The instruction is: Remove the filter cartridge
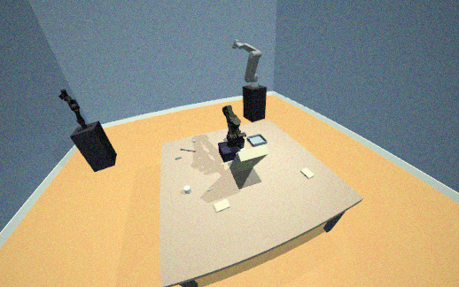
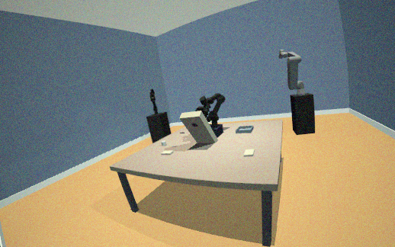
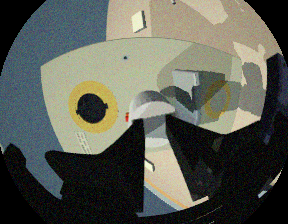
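Right now my gripper tip is 1 cm short of the round filter cartridge and 1 cm above it. Round my gripper tip: grey-blue tray 28 cm behind, 34 cm to the left, 19 cm below; then service panel 5 cm ahead, 1 cm to the right, 5 cm below.
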